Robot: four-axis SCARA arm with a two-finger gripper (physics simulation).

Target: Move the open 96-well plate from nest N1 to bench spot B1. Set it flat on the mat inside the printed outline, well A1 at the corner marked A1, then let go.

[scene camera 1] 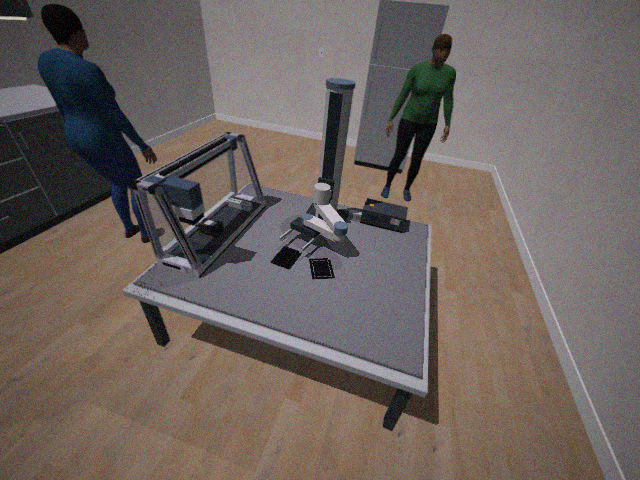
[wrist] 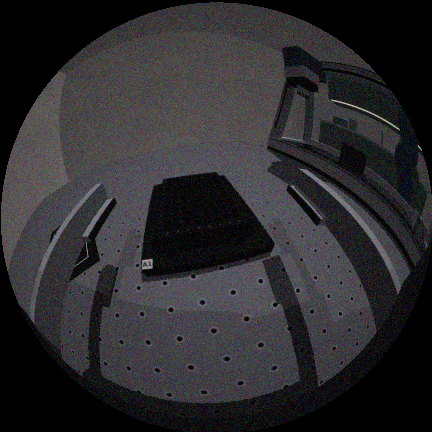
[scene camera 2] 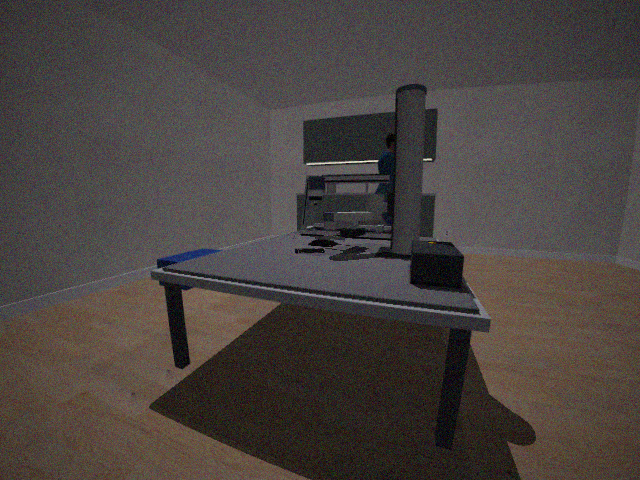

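Seen in the pictures: gripper, between the fingertips: (scene camera 1: pixel 291 244) (wrist: pixel 198 179) (scene camera 2: pixel 330 235); arm's base, origin of its link: (scene camera 2: pixel 404 255).
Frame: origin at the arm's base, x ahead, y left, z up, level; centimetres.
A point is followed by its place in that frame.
The open 96-well plate is a black block (scene camera 1: pixel 286 256) @[x 53.3, y -8.4, z 3.5 cm] (scene camera 2: pixel 323 242) @[x 50.5, y -4.5, z 3.6 cm] (wrist: pixel 205 230) @[x 46.1, y -8.2, z 3.8 cm] at nest N1; plate and nest merge in the dark. A white A1 label (wrist: pixel 147 264) @[x 45.1, y -2.8, z 2.5 cm] shows at its near left corner in the wrist view. My gripper (scene camera 1: pixel 292 243) @[x 46.8, y -8.2, z 8.1 cm] (wrist: pixel 198 179) @[x 46.8, y -8.2, z 8.1 cm] is open and empty, its fingers wider apart than the block. It hangs above the table on the arm's side of the block, one finger towards each side. Bench spot B1 is a black patch with a white outline (scene camera 1: pixel 321 268) @[x 53.1, y 13.4, z 1.5 cm] beside the nest; part of it (wrist: pixel 82 257) @[x 48.6, y 7.1, z 1.5 cm] shows behind the left finger in the wrist view.
A metal gantry frame (scene camera 1: pixel 210 148) @[x 34.7, y -63.4, z 51.6 cm] (scene camera 2: pixel 356 178) @[x 41.9, y -62.3, z 48.6 cm] stands on the table's left side in scene camera 1. The arm's column (scene camera 1: pixel 337 134) @[x 7.6, y 3.4, z 63.8 cm] (scene camera 2: pixel 409 170) @[x -0.6, y 7.5, z 46.4 cm] stands behind the gripper, and a black box (scene camera 1: pixel 385 214) @[x -3.9, y 40.9, z 12.6 cm] (scene camera 2: pixel 436 264) @[x -11.8, y 55.1, z 9.2 cm] beside it. Two people (scene camera 1: pixel 93 118) (scene camera 1: pixel 426 98) stand near the table.
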